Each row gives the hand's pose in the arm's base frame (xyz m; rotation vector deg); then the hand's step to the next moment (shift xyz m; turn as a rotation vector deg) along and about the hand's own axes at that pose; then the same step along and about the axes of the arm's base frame.
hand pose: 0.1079 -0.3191 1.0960 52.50 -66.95 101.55
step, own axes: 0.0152 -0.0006 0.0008 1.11 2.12 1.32
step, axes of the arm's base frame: -0.0056 0.0029 0.0139 -2.19 -1.51 0.63
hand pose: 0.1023 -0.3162 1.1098 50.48 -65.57 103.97
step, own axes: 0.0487 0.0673 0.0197 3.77 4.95 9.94
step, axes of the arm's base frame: -0.0784 -0.0239 0.0239 -4.68 -9.59 4.87
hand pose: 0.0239 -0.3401 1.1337 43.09 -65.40 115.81
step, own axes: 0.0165 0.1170 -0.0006 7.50 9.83 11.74
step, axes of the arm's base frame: -0.1022 -0.0391 -0.0446 -10.48 -11.97 6.12
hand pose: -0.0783 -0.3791 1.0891 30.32 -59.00 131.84
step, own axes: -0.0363 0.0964 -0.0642 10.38 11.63 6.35
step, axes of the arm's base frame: -0.0409 -0.0155 -0.1132 -14.50 -7.87 3.34
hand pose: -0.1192 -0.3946 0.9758 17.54 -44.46 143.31
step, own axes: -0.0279 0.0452 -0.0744 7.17 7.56 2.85
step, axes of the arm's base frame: -0.0047 -0.0001 -0.0913 -9.86 -4.21 1.28
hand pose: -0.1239 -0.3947 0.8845 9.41 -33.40 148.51
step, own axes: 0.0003 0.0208 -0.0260 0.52 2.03 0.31
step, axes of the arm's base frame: -0.0105 -0.0052 -0.0312 -1.42 -1.53 -0.37
